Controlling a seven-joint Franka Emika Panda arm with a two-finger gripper.
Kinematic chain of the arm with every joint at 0, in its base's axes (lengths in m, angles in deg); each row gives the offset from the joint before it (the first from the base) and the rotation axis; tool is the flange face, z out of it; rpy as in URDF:
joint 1: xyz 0 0 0.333 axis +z
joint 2: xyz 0 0 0 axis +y
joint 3: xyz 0 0 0.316 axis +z
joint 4: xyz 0.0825 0 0 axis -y
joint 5: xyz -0.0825 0 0.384 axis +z
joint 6: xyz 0 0 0 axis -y
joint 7: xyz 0.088 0 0 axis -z
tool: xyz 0 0 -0.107 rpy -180 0 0
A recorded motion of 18 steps. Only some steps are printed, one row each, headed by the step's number.
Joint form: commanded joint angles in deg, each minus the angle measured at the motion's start. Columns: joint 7, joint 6, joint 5, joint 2, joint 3, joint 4, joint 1.
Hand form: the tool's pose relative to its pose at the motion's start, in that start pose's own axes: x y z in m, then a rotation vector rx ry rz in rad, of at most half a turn. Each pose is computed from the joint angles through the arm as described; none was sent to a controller.
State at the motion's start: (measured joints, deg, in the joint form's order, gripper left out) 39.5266 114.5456 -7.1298 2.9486 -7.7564 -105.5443 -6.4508
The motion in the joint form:
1: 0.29 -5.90 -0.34 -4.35 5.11 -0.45 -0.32
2: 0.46 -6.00 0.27 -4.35 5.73 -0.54 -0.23
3: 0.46 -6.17 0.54 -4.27 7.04 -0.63 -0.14
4: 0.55 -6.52 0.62 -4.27 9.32 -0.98 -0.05
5: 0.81 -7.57 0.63 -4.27 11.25 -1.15 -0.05
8: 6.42 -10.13 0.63 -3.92 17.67 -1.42 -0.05
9: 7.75 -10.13 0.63 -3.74 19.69 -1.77 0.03
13: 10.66 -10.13 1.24 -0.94 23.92 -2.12 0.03
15: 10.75 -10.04 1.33 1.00 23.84 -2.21 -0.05
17: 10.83 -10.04 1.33 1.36 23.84 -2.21 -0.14
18: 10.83 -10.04 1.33 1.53 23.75 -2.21 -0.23
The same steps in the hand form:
1: -0.0419 -0.0180 -0.0373 -0.0111 -0.0236 -0.0709
2: -0.0473 -0.0236 -0.0374 -0.0043 -0.0321 -0.0769
3: -0.0572 -0.0339 -0.0374 -0.0020 -0.0382 -0.0999
4: -0.0747 -0.0498 -0.0371 -0.0043 -0.0458 -0.1397
5: -0.0901 -0.0612 -0.0368 -0.0154 -0.0590 -0.1692
8: -0.1413 -0.0976 -0.0363 -0.0480 -0.0871 -0.1845
9: -0.1585 -0.1092 -0.0347 -0.0520 -0.0899 -0.1988
13: -0.1930 -0.1371 -0.0113 -0.0764 -0.1329 -0.2247
15: -0.1916 -0.1402 0.0081 -0.0969 -0.1607 -0.2240
17: -0.1908 -0.1404 0.0117 -0.1010 -0.1656 -0.2217
18: -0.1893 -0.1399 0.0136 -0.1031 -0.1682 -0.2189

